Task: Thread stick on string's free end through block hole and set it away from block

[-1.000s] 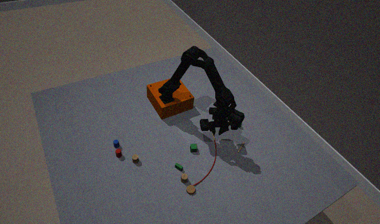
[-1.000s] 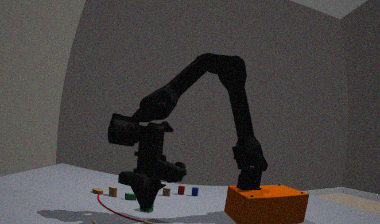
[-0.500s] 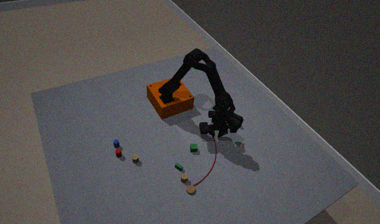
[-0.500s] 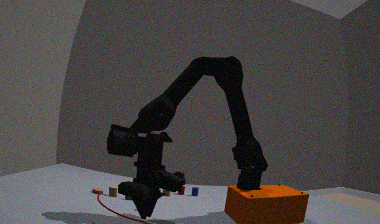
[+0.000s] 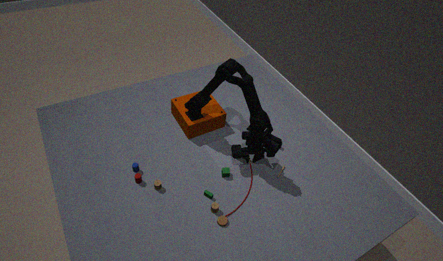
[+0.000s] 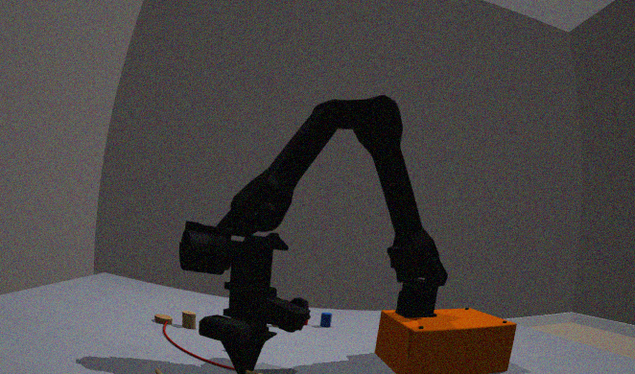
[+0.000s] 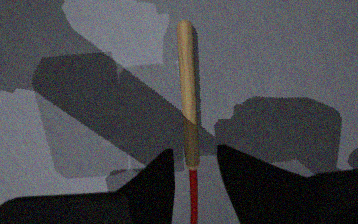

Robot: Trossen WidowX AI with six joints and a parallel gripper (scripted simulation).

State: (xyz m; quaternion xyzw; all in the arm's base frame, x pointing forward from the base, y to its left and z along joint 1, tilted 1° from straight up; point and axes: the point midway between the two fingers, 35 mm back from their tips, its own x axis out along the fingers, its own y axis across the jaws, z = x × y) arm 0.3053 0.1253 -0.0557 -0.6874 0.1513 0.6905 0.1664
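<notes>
Right now my gripper tip is 20 mm past the thin wooden stick and 10 mm to the right of it. Also, from my gripper tip: loose stick (110 mm to the left, 110 mm ahead); round wooden button (270 mm to the right, 180 mm ahead); small green piece (180 mm to the left, 10 mm behind, 10 mm above).
</notes>
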